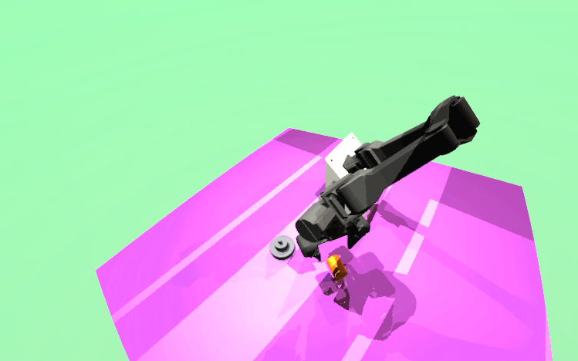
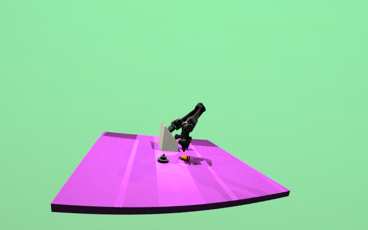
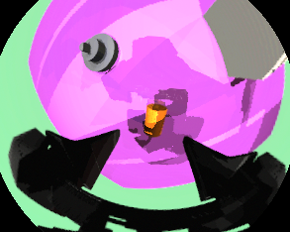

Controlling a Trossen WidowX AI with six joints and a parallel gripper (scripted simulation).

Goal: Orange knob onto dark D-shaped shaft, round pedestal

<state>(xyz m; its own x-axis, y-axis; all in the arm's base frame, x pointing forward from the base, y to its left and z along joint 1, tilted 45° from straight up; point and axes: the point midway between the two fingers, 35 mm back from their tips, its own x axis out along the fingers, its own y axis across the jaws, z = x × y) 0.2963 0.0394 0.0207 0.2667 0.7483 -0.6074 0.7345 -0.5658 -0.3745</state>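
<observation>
My gripper tip is 1 cm to the right of the orange knob and 6 cm above it. The rest, counted from my gripper tip: round pedestal (1 cm ahead, 18 cm to the right, 5 cm below).
</observation>
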